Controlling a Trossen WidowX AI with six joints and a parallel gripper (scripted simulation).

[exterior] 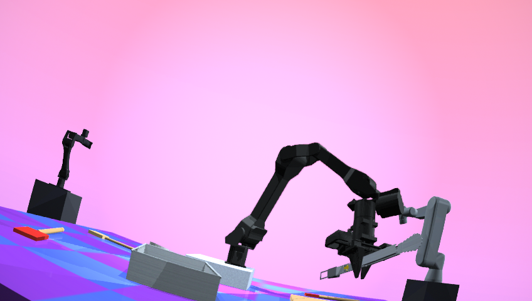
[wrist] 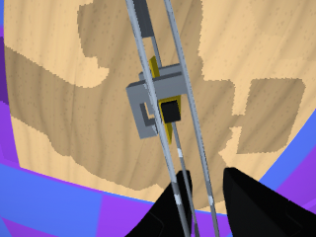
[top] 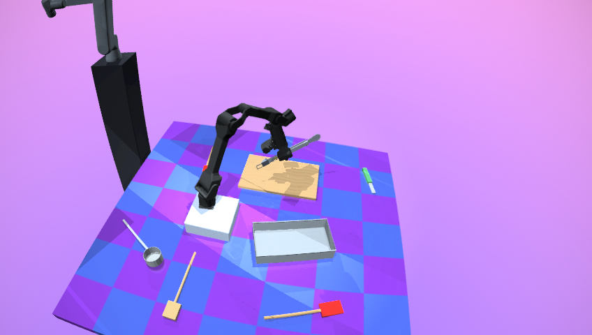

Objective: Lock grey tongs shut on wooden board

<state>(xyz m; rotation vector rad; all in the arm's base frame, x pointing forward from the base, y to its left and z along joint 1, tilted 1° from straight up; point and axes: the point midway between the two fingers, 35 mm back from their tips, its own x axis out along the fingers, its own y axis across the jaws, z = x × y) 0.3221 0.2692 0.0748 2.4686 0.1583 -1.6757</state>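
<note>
Right now the yellow lock piece is 5 cm behind my gripper tip, 2 cm to the right of it and 2 cm above it. Also, from my gripper tip: red spatula: 72 cm to the right, 9 cm below, 8 cm ahead; then grey roasting tin: 42 cm to the right, 7 cm below, 2 cm ahead; then wooden board: 9 cm below, 2 cm behind, 1 cm to the right.
</note>
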